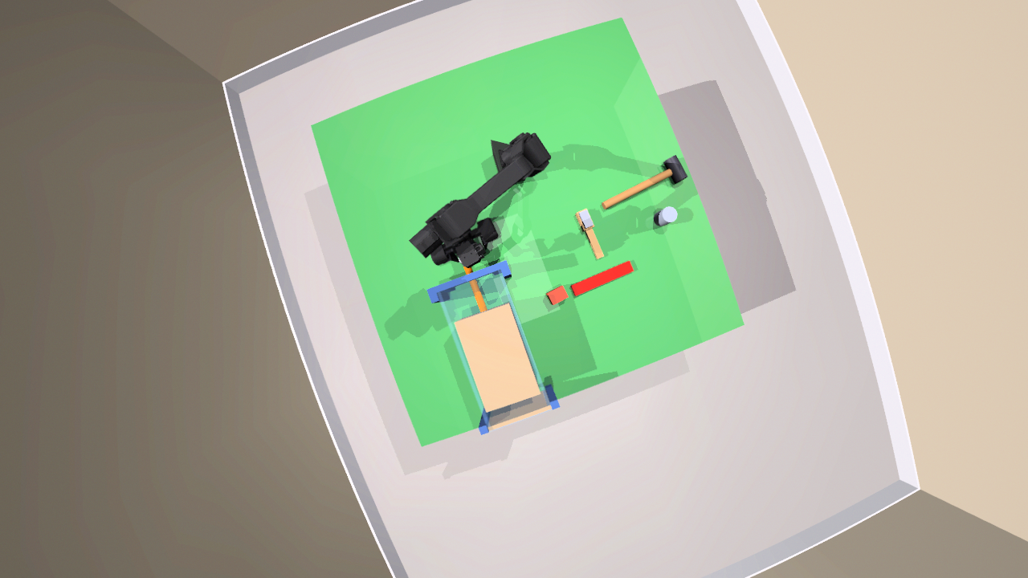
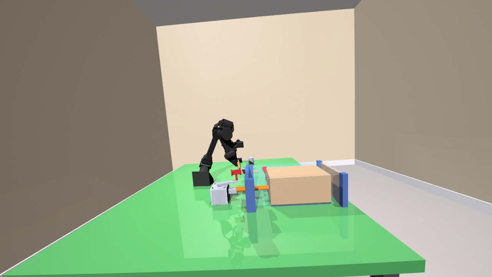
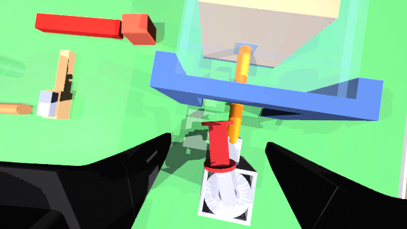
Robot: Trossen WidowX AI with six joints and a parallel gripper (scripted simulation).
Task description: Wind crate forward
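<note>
The red knob is 60 mm below my gripper tip, 10 mm to the right of it and 10 mm behind it. Round my gripper tip: blue steel frame 90 mm below, 60 mm ahead, 30 mm to the right; then winch 160 mm below, 110 mm behind, 70 mm to the right; then winch handle 90 mm below, 40 mm behind, 30 mm to the right.
</note>
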